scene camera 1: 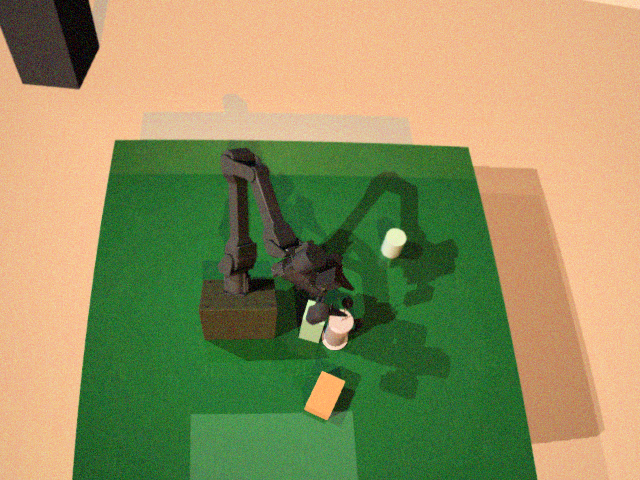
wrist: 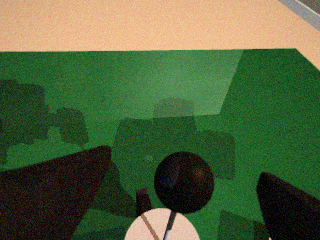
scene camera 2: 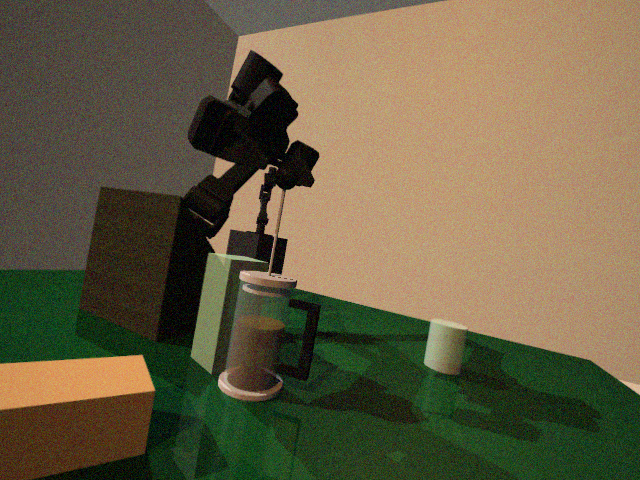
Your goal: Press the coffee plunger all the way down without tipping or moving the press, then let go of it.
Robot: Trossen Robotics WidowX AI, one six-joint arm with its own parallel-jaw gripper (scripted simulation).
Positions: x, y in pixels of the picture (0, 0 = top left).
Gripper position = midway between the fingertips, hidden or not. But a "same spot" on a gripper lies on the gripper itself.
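My gripper is there in scene camera 1 and again in the wrist view, and on my gripper point(scene camera 1: 342, 281) and point(wrist: 59, 191) are the same spot. I can see my gripper in scene camera 2 point(290, 175) too.
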